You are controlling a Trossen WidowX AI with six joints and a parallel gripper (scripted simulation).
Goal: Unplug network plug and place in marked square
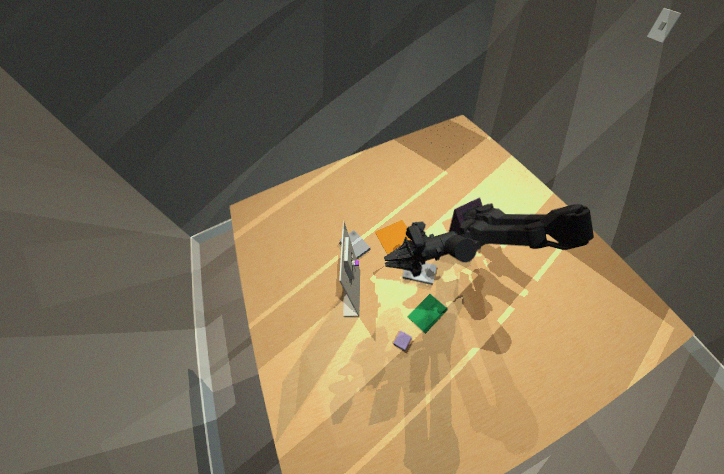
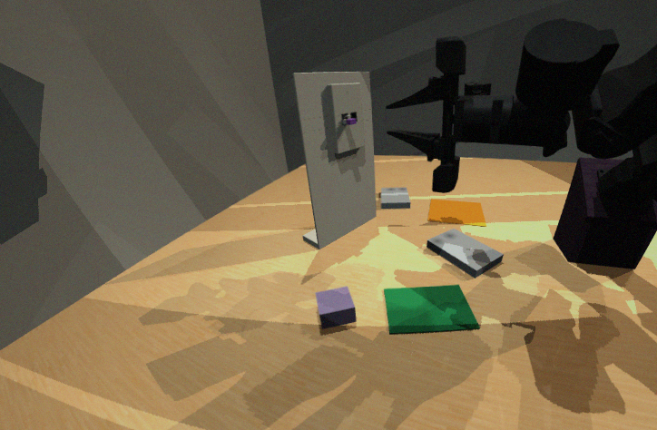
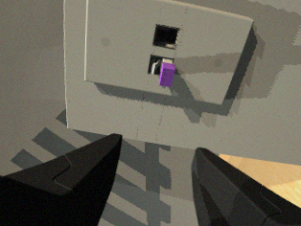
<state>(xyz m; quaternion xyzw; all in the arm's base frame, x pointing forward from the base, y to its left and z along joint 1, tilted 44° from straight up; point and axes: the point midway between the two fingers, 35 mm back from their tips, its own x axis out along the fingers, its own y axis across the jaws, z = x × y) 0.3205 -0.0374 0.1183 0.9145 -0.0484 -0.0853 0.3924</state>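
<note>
Now: gripper tip 80 mm short of the network plug and 40 mm to the left of it. The rest, counted from my gripper tip: green square: 220 mm below, 130 mm to the left, 80 mm behind; then purple cube: 210 mm below, 170 mm to the left, 40 mm ahead; then grey upright panel: 90 mm below, 90 mm ahead, 50 mm to the right.
</note>
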